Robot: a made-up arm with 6 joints. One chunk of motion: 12 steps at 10 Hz.
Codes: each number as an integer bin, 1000 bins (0 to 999) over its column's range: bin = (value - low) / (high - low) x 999, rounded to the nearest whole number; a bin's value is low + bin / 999 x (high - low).
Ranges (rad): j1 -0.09..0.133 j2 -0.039..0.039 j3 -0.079..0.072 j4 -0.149..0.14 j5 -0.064..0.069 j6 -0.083..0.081
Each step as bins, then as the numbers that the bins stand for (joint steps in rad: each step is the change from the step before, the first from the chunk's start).
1 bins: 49 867 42 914 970 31
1 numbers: -0.07906 0.02869 -0.07265 0.11541 0.06514 -0.07791
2 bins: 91 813 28 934 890 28
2 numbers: -0.06969 0.02448 -0.07477 0.12120 0.05449 -0.07840
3 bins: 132 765 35 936 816 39
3 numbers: -0.06053 0.02073 -0.07371 0.12177 0.04464 -0.07660
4 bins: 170 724 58 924 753 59
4 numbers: -0.05205 0.01753 -0.07023 0.11830 0.03625 -0.07331
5 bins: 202 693 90 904 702 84
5 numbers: -0.04491 0.01511 -0.06540 0.11252 0.02946 -0.06921
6 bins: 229 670 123 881 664 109
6 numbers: -0.03888 0.01331 -0.06041 0.10586 0.02440 -0.06511
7 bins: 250 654 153 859 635 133
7 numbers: -0.03419 0.01206 -0.05587 0.09950 0.02054 -0.06117
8 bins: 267 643 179 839 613 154
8 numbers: -0.03040 0.01120 -0.05194 0.09371 0.01761 -0.05772
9 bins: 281 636 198 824 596 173
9 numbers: -0.02727 0.01066 -0.04907 0.08937 0.01535 -0.05460
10 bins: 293 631 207 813 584 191
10 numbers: -0.02460 0.01027 -0.04771 0.08619 0.01375 -0.05164
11 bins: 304 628 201 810 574 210
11 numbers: -0.02214 0.01003 -0.04862 0.08532 0.01242 -0.04853
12 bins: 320 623 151 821 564 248
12 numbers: -0.01857 0.00964 -0.05618 0.08851 0.01109 -0.04229
